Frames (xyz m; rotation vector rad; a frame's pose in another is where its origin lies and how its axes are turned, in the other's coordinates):
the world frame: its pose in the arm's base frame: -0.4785 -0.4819 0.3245 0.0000 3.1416 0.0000
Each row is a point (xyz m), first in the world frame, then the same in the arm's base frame.
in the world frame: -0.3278 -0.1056 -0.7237
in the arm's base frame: -0.1507 -0.5875 1.0482
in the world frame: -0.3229 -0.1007 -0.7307
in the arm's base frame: -0.1556 -0.5826 1.0552
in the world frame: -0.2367 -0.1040 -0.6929
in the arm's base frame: -0.2418 -0.5859 1.0174
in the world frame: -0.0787 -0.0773 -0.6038
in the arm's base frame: -0.3998 -0.5592 0.9283
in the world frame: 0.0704 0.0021 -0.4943
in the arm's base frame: -0.5489 -0.4798 0.8188
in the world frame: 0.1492 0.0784 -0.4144
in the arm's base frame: -0.6277 -0.4035 0.7389
